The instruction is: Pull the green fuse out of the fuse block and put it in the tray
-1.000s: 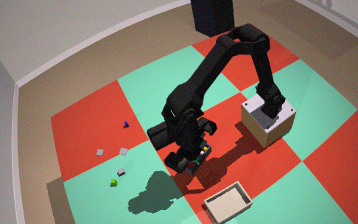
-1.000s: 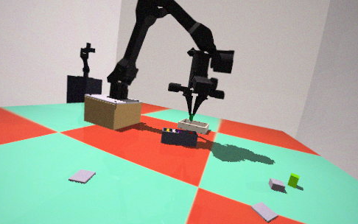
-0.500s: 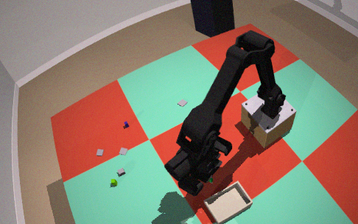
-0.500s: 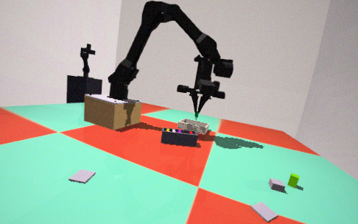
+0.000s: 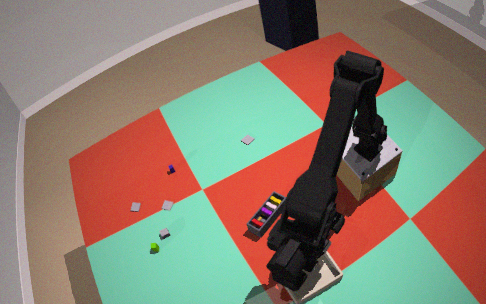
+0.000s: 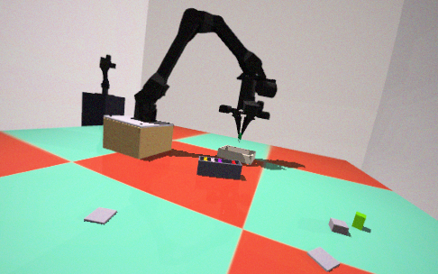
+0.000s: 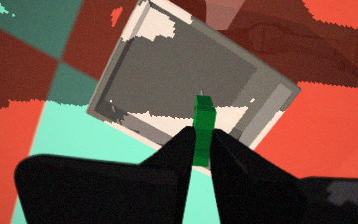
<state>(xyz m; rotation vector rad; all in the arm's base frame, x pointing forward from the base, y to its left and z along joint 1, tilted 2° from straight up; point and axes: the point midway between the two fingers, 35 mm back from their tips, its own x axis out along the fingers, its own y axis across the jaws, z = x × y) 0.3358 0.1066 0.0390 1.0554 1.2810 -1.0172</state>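
Now: the green fuse 1 cm below my gripper tip. Round my gripper tip: grey block 20 cm ahead, 36 cm to the right, 9 cm below; then lime cube 25 cm ahead, 34 cm to the right, 8 cm below; then beige tray 1 cm to the left, 9 cm below.
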